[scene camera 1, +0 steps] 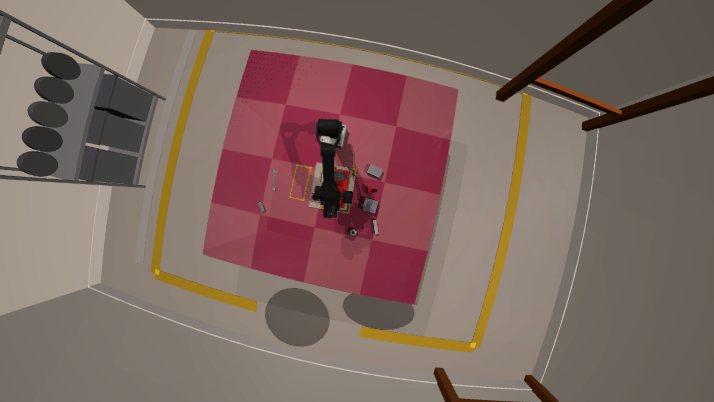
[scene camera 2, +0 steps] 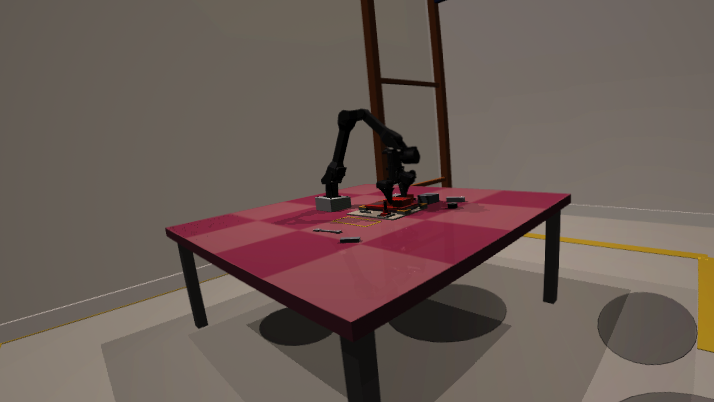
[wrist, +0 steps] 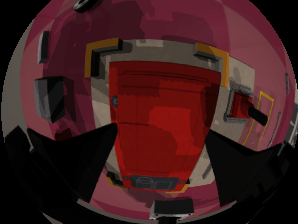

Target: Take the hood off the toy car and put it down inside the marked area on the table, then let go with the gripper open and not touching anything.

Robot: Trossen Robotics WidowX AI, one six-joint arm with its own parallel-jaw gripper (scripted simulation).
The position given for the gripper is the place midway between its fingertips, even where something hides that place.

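Open and holding nothing, the gripper (scene camera 2: 397, 202) is visible in the wrist view too (wrist: 162, 131). The scene also has a red hood (wrist: 164, 120) and a red toy car (wrist: 130, 180).
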